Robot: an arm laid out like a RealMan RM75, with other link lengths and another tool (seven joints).
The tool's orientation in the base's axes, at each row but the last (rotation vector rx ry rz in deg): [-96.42 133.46 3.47]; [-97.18 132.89 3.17]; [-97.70 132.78 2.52]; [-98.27 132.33 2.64]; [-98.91 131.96 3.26]
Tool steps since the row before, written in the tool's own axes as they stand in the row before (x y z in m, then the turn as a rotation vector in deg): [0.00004 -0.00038 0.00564 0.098 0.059 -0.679]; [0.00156 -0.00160 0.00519 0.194 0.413 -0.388]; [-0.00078 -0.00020 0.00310 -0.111 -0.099 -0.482]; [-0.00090 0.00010 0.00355 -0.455 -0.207 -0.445]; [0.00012 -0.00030 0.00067 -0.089 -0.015 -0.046]
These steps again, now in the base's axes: [0.00142 0.00090 -0.00540 -0.213 -0.199 0.624]; [0.00206 -0.00099 -0.00517 -0.517 -0.123 0.276]; [0.00100 0.00122 -0.00279 0.031 -0.013 0.503]; [0.00082 0.00152 -0.00323 0.232 0.283 0.560]; [0.00038 -0.00008 -0.00064 0.029 0.070 0.067]
